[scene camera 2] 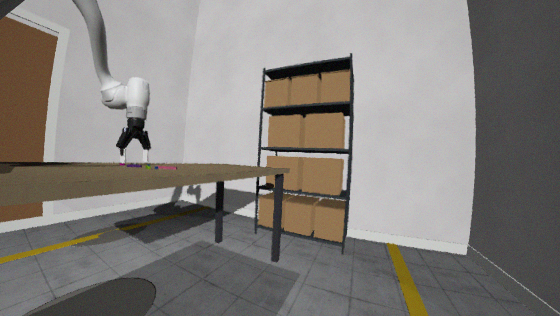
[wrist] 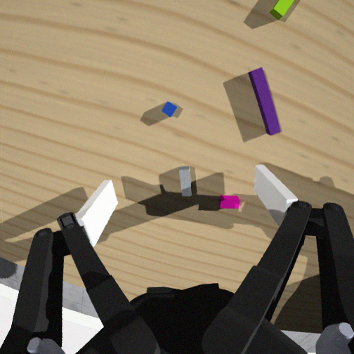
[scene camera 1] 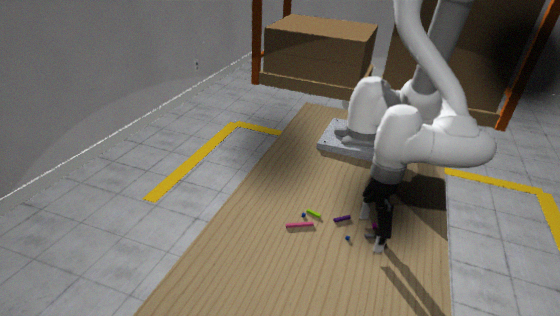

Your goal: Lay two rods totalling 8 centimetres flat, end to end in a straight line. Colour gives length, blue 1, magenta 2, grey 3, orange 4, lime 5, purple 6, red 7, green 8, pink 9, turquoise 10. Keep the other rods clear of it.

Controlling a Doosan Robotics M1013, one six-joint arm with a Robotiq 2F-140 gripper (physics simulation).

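Seen in the pictures: gripper, fingertip midpoint: [scene camera 2: 135, 162] [scene camera 1: 370, 233]; arm's base, origin of the base link: [scene camera 1: 362, 138].
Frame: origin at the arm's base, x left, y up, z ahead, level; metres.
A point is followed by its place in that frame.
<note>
My gripper [scene camera 1: 372, 229] {x 0.046, y -0.012, z 0.605 m} [scene camera 2: 134, 161] {x 0.046, y -0.012, z 0.605 m} [wrist: 182, 184] is wide open and low over the table, with nothing held. The grey rod [scene camera 1: 369, 235] {x 0.045, y -0.019, z 0.606 m} [wrist: 185, 181] lies flat between the spread fingers, touching neither. The short magenta rod [scene camera 1: 374, 226] {x 0.060, y -0.021, z 0.557 m} [scene camera 2: 122, 164] {x 0.057, y -0.024, z 0.550 m} [wrist: 230, 202] lies beside it, nearer the right finger in the wrist view, apart from the grey rod. The purple rod [scene camera 1: 342, 218] {x -0.044, y -0.019, z 0.551 m} [scene camera 2: 134, 165] {x -0.050, y -0.021, z 0.545 m} [wrist: 265, 101] lies flat outside the fingers. The lime rod [scene camera 1: 313, 213] {x -0.140, y -0.021, z 0.553 m} [scene camera 2: 148, 167] {x -0.157, y -0.023, z 0.541 m} [wrist: 282, 7] lies farther off, cut by the wrist view's top edge.
One blue rod [scene camera 1: 347, 238] {x -0.021, y -0.021, z 0.637 m} [wrist: 169, 109] lies beyond the grey rod, left of the purple one in the wrist view. Another blue rod [scene camera 1: 303, 215] {x -0.171, y -0.021, z 0.572 m} is near the lime rod. The pink rod [scene camera 1: 300, 225] {x -0.172, y -0.022, z 0.622 m} [scene camera 2: 166, 168] {x -0.178, y -0.027, z 0.613 m} lies beside them. All are on the wooden table [scene camera 1: 280, 280] {x -0.187, y -0.029, z 0.841 m} [scene camera 2: 210, 172] {x -0.407, y -0.029, z 0.640 m}.
</note>
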